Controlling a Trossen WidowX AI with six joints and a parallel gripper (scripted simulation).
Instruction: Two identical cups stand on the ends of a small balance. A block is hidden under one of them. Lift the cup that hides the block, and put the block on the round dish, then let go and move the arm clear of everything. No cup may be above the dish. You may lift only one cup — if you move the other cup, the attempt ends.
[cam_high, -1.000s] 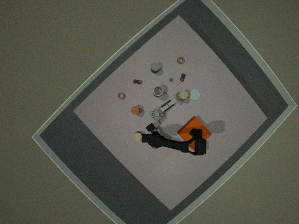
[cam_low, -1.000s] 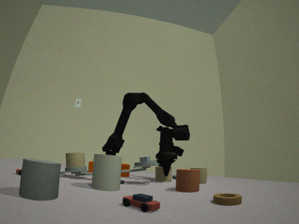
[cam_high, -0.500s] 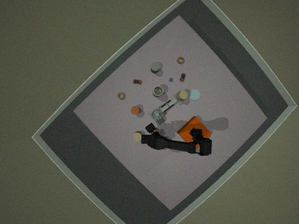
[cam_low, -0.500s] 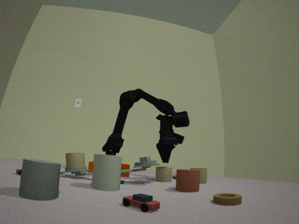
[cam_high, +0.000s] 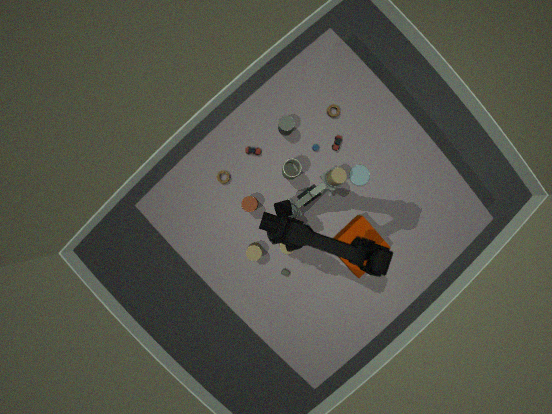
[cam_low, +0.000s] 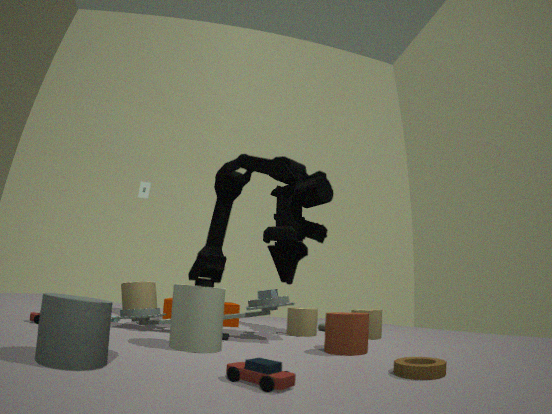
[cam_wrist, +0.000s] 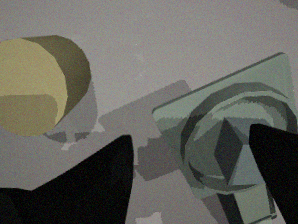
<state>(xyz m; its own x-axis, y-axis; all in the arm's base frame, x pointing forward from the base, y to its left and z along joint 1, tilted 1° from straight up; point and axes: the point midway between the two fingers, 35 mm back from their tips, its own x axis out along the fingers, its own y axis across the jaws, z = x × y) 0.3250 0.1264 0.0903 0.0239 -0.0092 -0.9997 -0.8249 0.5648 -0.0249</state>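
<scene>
My gripper tip is 50 mm to the left of the grey block, 30 mm above it and 20 mm short of it. Round my gripper tip: hollow pale cylinder (200 mm to the right, 130 mm ahead, 80 mm below); then blue piece (360 mm to the right, 110 mm below, 100 mm ahead); then orange cylinder (160 mm ahead, 80 mm below, 20 mm to the left).
</scene>
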